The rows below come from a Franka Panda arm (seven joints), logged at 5 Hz.
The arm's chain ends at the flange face. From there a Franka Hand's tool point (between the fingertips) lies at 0.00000 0.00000 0.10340 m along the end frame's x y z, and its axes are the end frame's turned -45 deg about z.
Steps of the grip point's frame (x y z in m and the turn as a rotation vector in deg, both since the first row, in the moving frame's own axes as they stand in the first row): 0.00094, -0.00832, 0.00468, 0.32, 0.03, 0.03; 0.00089, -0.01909, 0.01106, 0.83, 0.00, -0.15; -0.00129, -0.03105, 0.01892, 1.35, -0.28, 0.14; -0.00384, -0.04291, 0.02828, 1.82, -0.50, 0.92; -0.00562, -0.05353, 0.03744, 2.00, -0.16, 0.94
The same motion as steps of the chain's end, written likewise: -0.00485, -0.00610, 0.00468, 0.25, -0.21, 0.03; -0.01181, -0.01307, 0.01107, 0.59, -0.59, -0.15; -0.02079, -0.01968, 0.01895, 0.76, -1.15, 0.14; -0.03011, -0.02592, 0.02834, 0.93, -1.64, 0.92; -0.03909, -0.03151, 0.03750, 1.30, -1.53, 0.94
